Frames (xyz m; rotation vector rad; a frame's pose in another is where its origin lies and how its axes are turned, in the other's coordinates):
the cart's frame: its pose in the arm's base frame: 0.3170 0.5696 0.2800 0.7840 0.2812 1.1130
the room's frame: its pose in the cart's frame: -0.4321 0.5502 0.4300 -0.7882 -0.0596 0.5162
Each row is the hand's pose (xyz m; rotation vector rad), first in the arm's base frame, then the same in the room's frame.
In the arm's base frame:
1: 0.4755 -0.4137 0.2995 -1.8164 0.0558 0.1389
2: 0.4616 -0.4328 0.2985 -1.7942 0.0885 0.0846
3: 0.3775 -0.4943 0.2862 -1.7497 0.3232 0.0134
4: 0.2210 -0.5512 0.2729 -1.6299 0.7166 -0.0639
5: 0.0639 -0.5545 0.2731 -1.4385 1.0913 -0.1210
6: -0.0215 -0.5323 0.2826 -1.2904 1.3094 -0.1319
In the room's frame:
1: -0.7262 -0.4130 -0.4172 -1.4356 1.7157 -0.5808
2: -0.7440 -0.4000 -0.4088 -1.4199 1.7390 -0.6480
3: -0.8044 -0.3179 -0.3838 -1.2475 1.9194 -0.7564
4: -0.8597 -0.1640 -0.3497 -0.8876 2.1833 -0.8983
5: -0.8603 -0.0092 -0.3231 -0.4561 2.3717 -1.0256
6: -0.8348 0.0747 -0.3089 -0.1593 2.4430 -1.0771

